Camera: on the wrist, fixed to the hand. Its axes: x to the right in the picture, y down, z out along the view.
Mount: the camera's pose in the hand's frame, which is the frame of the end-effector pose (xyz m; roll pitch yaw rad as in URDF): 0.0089 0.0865 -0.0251 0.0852 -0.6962 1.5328
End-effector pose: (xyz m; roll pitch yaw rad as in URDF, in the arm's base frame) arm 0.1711 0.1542 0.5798 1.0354 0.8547 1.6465
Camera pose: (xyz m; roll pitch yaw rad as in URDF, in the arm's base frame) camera 0.1016 0.2014 0.6135 1.7671 -0.6760 1.4394
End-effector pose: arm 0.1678 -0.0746 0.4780 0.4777 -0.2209 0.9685
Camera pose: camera 0.0977 -0.0205 0.4970 -0.4120 -1.1337 2.9618
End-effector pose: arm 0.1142 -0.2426 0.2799 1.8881 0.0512 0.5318
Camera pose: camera 0.1274 -0.2385 0.3693 3.1241 -0.5541 -0.9729
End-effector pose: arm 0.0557 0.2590 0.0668 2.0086 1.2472 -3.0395
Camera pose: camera -0.0325 0.2640 0.0867 1.9257 -0.1069 2.0978
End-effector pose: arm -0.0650 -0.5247 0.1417 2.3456 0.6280 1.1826
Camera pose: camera -0.0052 -0.4910 0.2007 2.5704 -0.0632 -0.3061
